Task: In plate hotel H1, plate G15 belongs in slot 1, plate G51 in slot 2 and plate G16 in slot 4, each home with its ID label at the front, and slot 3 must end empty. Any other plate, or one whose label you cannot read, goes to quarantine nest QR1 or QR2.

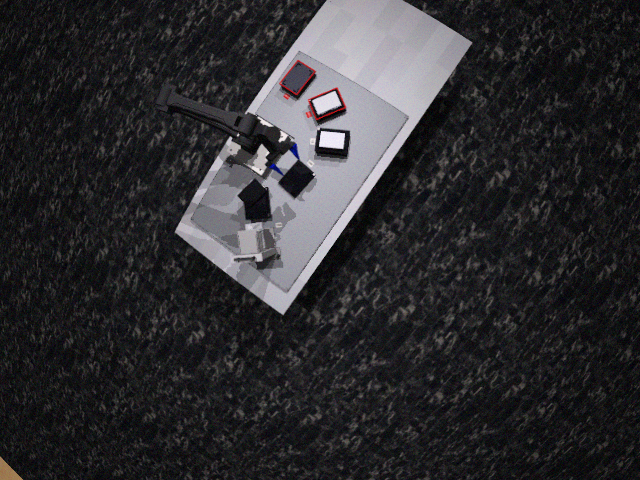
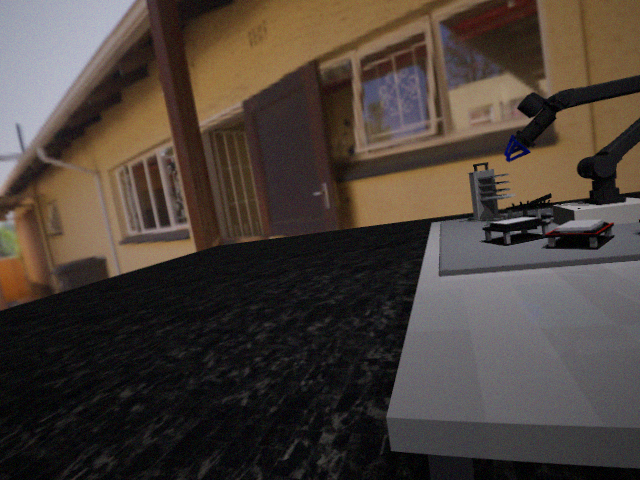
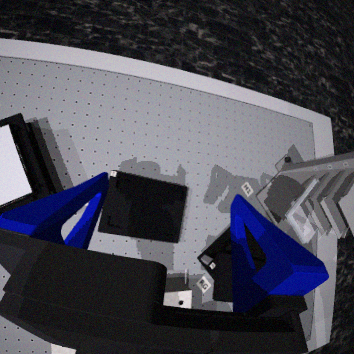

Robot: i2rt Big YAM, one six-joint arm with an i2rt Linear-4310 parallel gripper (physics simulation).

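Places are measured from the arm's base along level axes (x ahead, y left, z up), in centimetres.
Pixels of known places: gripper, fingertip midpoint: point(image 1: 291, 167) point(image 2: 506, 158) point(image 3: 171, 189); arm's base, link origin: point(image 1: 253, 142) point(image 2: 604, 202).
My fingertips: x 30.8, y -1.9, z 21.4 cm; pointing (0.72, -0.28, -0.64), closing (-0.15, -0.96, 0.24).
Observation:
For each thing: its top centre in the pictures, then the offset to it from my fingertips. Level surfaces: height alone.
- second red-edged nest, top centre: point(image 1: 297, 76) dx -30.5, dy +43.1, dz -22.9 cm
- bare black nest, top centre: point(image 3: 145, 207) point(image 1: 296, 178) dx -2.2, dy -2.5, dz -25.7 cm
- RG tag, top centre: point(image 3: 203, 284) dx -19.4, dy -16.0, dz -27.4 cm
- H1 tag, top centre: point(image 3: 247, 188) dx +2.5, dy -28.1, dz -27.4 cm
- perforated board, surface height: dz -27.4 cm
- table, surface height: dz -28.7 cm
Plate hotel H1 point(image 1: 256, 241) point(image 2: 483, 195) point(image 3: 320, 167) is a grey shelf tower at one end of the board. A pale, clear plate point(image 3: 302, 219) sits low in it; its label is unreadable here. A white plate point(image 1: 331, 139) point(image 3: 11, 165) lies on a black nest point(image 1: 333, 152). Another white plate point(image 1: 326, 102) point(image 2: 578, 226) lies on a red-edged nest point(image 1: 323, 118); labels are unreadable. A second red-edged nest point(image 1: 298, 78) shows a dark top without a white plate. My gripper point(image 1: 291, 166) point(image 2: 510, 156) point(image 3: 171, 189) is open and empty, high above a bare black nest point(image 1: 296, 180) point(image 3: 145, 206).
A black stand point(image 1: 256, 204) point(image 3: 222, 267) beside the RG tag point(image 3: 204, 284) is between the arm base point(image 1: 248, 157) and the hotel. The H1 tag point(image 3: 247, 189) lies by the hotel. The arm reaches over its pale base. The perforated board point(image 1: 361, 124) lies on the table point(image 1: 382, 36).

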